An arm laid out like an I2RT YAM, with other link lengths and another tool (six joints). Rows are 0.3 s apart.
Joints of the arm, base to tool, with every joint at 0 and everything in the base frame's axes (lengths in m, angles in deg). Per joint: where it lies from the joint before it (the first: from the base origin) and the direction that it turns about. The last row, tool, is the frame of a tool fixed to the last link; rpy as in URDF.
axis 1: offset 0 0 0.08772 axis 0 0 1
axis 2: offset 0.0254 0.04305 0.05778 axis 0 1 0
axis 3: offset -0.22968 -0.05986 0 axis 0 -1 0
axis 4: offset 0.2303 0.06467 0.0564 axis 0 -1 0
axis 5: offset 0.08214 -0.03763 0.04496 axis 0 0 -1
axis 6: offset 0.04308 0 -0.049 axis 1 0 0
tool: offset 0.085 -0.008 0.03 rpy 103.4 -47 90
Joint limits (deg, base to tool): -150..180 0..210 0..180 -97..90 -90..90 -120..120
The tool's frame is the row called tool.
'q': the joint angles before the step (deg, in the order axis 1, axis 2, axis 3, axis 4, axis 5, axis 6). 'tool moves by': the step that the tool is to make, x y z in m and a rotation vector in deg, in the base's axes. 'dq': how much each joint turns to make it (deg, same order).
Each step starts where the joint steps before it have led.
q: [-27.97 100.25 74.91 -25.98 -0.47 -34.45]
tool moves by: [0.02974 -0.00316 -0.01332 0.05 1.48 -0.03]
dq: [1.85 8.27 7.90 -0.98 1.65 1.09]
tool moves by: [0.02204 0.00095 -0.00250 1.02 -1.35 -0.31]
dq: [1.29 4.61 5.08 0.27 -0.21 2.19]
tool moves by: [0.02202 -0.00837 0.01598 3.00 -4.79 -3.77]
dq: [0.27 3.59 6.83 -0.19 -1.07 6.13]
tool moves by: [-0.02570 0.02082 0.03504 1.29 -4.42 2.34]
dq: [-0.01 -10.99 -8.86 1.37 -3.80 0.33]
